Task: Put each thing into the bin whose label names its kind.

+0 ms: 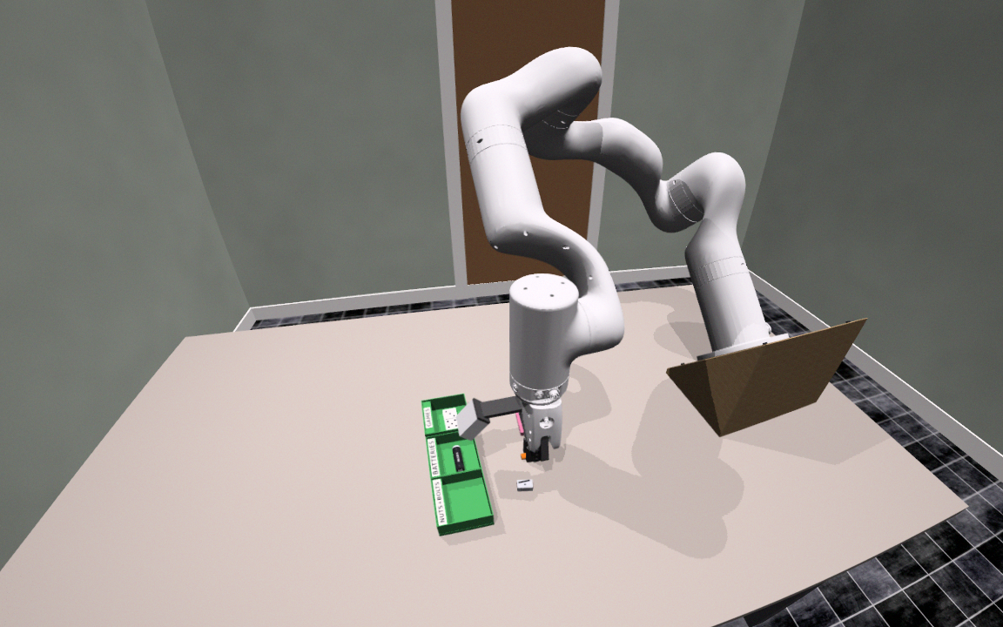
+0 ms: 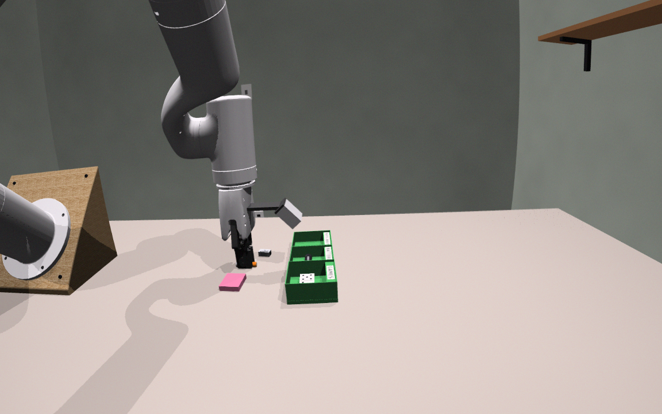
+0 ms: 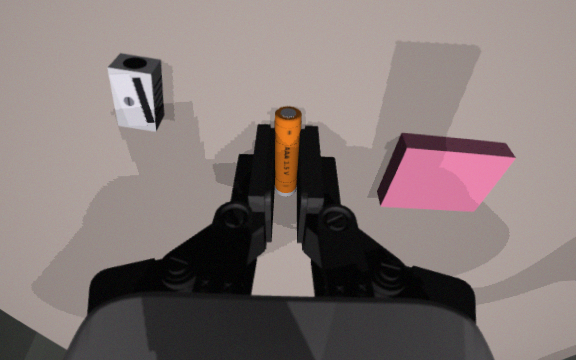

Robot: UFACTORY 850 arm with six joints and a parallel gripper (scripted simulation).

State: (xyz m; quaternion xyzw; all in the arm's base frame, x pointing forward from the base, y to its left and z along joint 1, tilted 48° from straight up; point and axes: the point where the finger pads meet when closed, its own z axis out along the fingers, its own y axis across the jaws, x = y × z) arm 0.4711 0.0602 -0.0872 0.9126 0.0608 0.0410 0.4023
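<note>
My hand is 13 cm short of the black battery and 1 cm above it. The rest, counted from my hand: orange battery: 2 cm below; pink block: 7 cm to the right, 2 cm below; pencil sharpener: 3 cm ahead, 6 cm to the left, 1 cm below.
</note>
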